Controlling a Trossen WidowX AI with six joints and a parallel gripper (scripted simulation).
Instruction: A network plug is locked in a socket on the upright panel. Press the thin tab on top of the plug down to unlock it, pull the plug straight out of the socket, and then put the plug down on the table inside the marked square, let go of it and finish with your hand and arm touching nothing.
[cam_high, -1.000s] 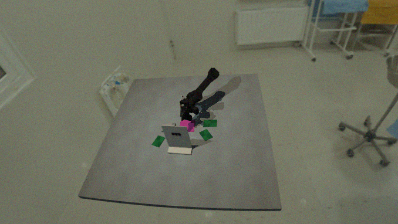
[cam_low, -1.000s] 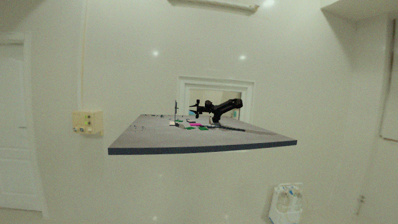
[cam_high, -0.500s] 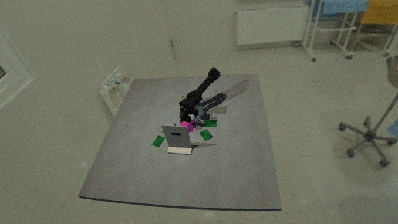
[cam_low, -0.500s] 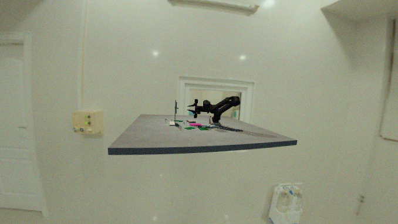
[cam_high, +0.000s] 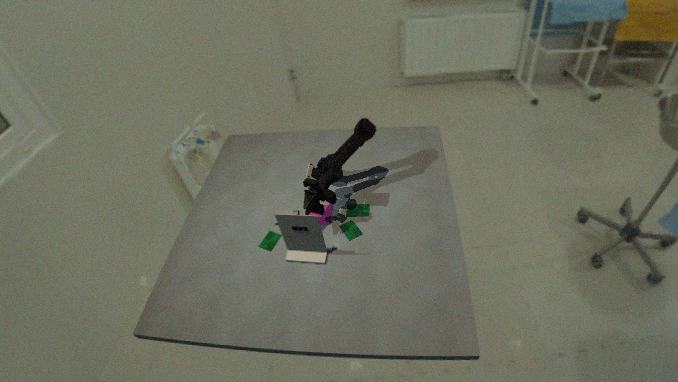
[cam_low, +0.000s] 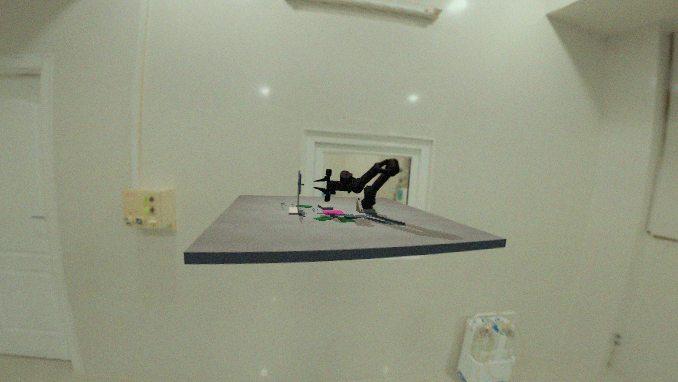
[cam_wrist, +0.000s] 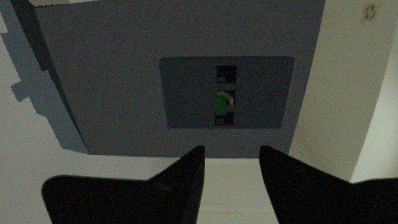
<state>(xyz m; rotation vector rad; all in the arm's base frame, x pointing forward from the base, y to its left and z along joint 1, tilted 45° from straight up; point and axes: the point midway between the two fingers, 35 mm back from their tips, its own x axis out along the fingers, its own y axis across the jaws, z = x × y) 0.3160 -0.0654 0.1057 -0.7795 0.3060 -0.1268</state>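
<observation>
My gripper tip is 7 cm short of the network plug and 1 cm to the left of it. Round my gripper tip: marked square (13 cm behind, 1 cm to the left, 17 cm below); then thin tab (8 cm ahead, 1 cm to the right); then upright panel (9 cm ahead, 1 cm to the right, 6 cm below).
</observation>
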